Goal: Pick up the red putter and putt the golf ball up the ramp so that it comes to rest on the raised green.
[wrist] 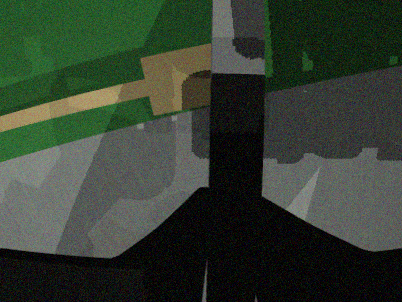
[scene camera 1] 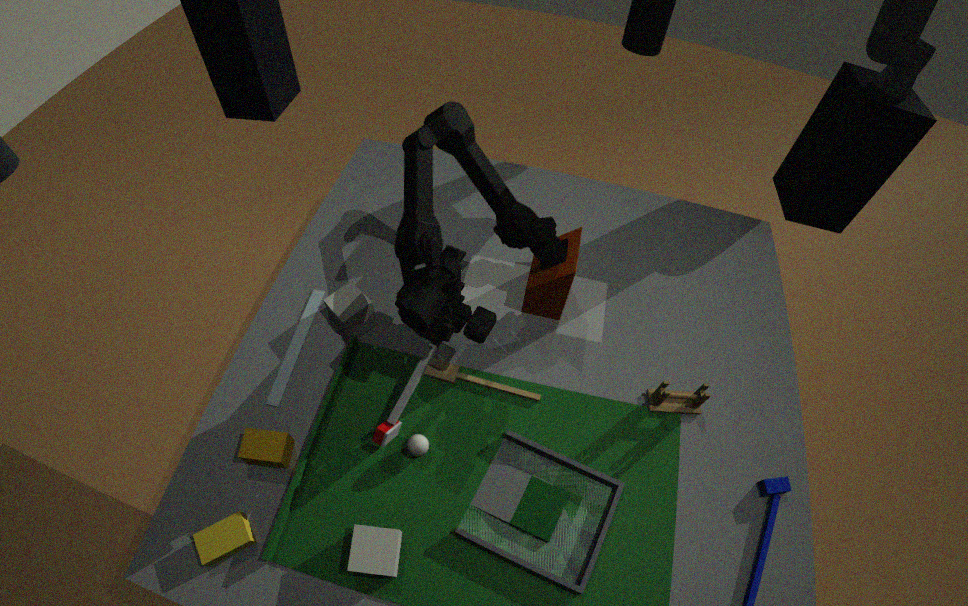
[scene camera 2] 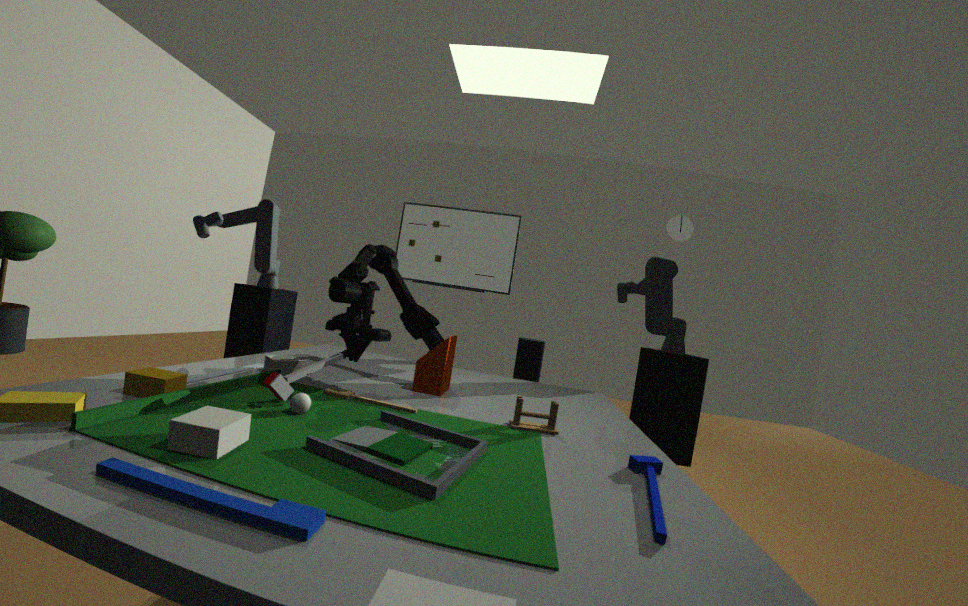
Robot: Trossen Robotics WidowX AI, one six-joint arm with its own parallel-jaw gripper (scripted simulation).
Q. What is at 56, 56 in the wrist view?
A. A green mat.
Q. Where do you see a green mat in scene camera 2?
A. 499, 507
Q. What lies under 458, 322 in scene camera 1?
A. My gripper.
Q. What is my gripper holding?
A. A red putter.
